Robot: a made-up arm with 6 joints.
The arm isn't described. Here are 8 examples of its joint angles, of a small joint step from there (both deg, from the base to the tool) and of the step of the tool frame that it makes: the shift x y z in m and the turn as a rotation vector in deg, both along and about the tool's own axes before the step.
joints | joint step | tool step
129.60 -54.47 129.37 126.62 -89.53 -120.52 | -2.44 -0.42 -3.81 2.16 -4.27 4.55 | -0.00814 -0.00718 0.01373 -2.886 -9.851 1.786
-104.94 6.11 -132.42 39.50 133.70 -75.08 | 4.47 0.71 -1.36 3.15 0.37 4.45 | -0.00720 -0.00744 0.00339 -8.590 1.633 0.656
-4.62 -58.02 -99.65 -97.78 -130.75 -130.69 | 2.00 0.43 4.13 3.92 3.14 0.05 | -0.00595 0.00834 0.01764 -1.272 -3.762 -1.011
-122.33 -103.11 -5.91 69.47 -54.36 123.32 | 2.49 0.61 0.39 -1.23 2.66 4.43 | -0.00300 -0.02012 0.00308 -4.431 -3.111 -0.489
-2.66 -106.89 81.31 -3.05 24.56 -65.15 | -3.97 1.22 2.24 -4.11 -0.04 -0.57 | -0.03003 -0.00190 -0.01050 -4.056 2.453 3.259
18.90 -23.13 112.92 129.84 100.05 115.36 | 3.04 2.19 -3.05 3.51 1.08 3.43 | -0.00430 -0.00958 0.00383 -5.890 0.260 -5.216
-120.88 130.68 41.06 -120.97 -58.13 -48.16 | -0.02 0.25 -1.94 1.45 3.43 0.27 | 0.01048 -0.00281 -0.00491 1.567 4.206 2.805
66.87 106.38 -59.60 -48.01 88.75 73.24 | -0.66 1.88 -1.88 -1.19 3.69 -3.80 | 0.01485 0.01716 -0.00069 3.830 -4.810 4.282
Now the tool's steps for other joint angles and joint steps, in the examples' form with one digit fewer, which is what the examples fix.
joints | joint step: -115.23 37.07 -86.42 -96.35 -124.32 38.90 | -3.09 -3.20 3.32 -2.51 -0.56 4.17
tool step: 0.0127 0.0024 0.0011 -3.52 2.13 -0.21
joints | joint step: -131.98 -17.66 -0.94 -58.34 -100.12 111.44 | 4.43 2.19 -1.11 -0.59 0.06 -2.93
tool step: 0.0074 0.0333 -0.0235 6.30 0.96 1.65
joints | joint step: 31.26 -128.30 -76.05 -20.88 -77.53 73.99 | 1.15 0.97 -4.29 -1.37 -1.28 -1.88
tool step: 0.0090 -0.0134 0.0111 -2.71 -1.86 -0.71
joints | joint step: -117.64 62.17 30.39 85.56 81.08 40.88 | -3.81 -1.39 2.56 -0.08 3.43 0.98
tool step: 0.0075 -0.0068 0.0078 -3.69 -4.40 1.37
